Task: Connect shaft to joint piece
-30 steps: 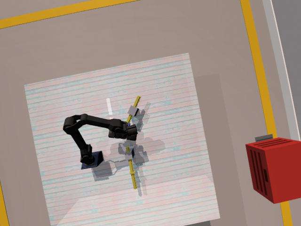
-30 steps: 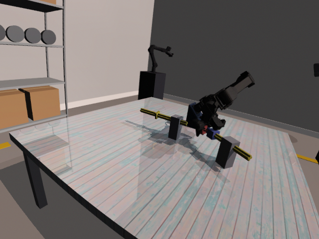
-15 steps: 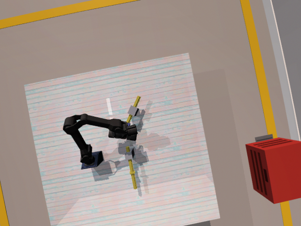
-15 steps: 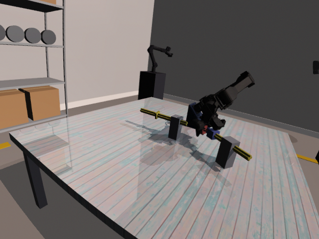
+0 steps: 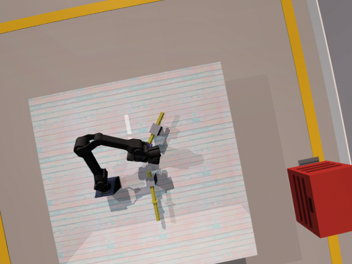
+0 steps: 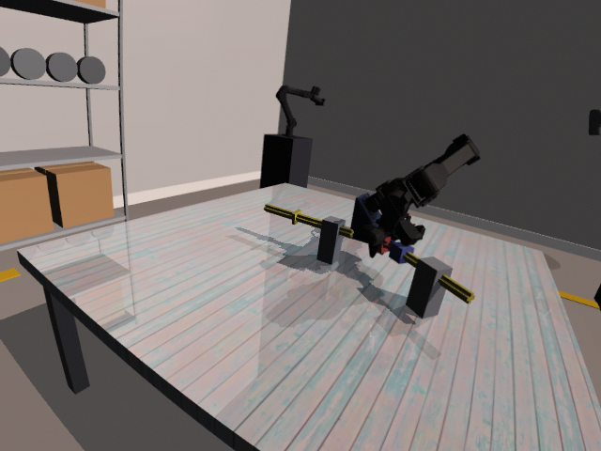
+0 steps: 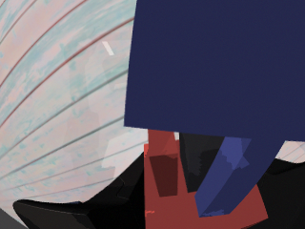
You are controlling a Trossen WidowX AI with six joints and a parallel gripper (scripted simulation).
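My gripper tip is 10 mm to the right of the red joint piece and 40 mm below it.
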